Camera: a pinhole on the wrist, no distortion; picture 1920 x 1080 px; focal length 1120.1 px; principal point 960.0 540.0 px. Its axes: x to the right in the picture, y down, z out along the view. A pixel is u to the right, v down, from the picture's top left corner.
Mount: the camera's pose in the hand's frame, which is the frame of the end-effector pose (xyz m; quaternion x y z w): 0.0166 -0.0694 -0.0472 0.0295 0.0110 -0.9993 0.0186
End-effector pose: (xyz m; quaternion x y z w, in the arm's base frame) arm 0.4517 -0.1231 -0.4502 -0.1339 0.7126 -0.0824 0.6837
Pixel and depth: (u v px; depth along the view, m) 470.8 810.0 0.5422
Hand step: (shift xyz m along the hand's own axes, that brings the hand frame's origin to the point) 0.2260 -0.2038 0.5053
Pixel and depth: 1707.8 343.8 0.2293
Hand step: -0.1511 -0.0402 0.1734
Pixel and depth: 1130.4 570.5 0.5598
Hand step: -0.1006 -0.1007 0.5061
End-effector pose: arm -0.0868 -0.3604 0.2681 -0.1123 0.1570 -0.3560 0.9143
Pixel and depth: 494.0 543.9 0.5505
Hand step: 0.2129 -0.0757 0.5158
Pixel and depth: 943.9 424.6 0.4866
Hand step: -0.0068 -0.0303 0.4399
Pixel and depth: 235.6 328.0 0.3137
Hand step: 0.1984 -0.0099 0.2792
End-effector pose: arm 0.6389 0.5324 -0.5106 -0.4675 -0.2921 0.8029 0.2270
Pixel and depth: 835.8 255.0 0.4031
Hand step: 0.0337 0.0254 0.3599
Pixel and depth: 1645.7 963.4 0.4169
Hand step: -0.2564 -0.2458 0.3504
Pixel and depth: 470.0 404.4 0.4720
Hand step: 0.1928 -0.0157 0.4373
